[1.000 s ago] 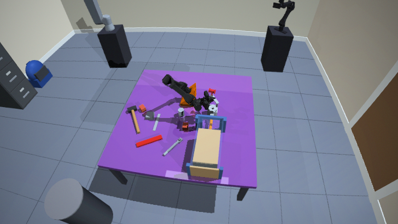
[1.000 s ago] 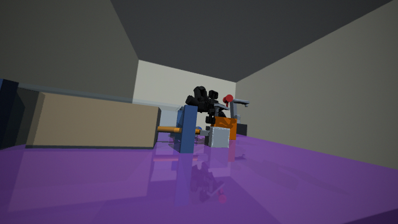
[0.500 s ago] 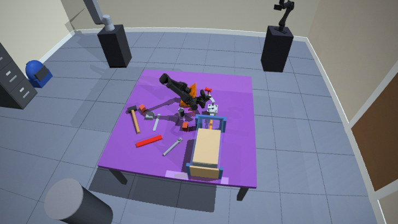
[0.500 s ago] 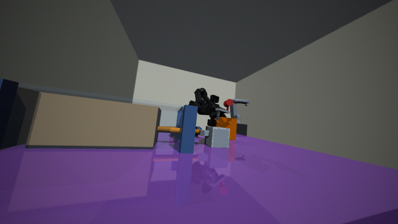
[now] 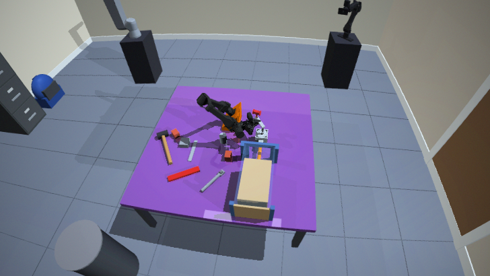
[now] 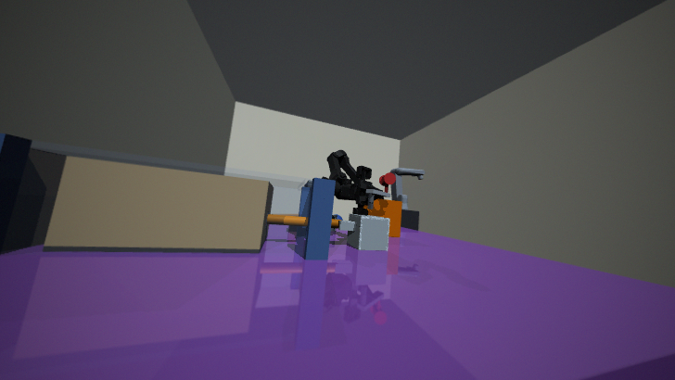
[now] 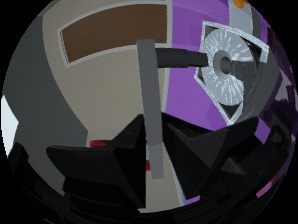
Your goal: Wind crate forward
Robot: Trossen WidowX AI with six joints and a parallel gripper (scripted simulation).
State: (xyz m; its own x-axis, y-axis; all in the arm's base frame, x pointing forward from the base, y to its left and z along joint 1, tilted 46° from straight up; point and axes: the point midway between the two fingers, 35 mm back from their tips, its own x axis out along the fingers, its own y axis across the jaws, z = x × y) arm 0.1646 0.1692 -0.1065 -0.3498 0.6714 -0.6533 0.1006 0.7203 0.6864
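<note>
My gripper tip is 40 mm below the red knob, 40 mm past it and 30 mm to the left of it. Also, from my gripper tip: grey bar (510 mm to the right, 170 mm ahead, 160 mm below); grey winch (130 mm below, 30 mm ahead); winch handle (10 mm to the right, 10 mm behind, 10 mm above).
</note>
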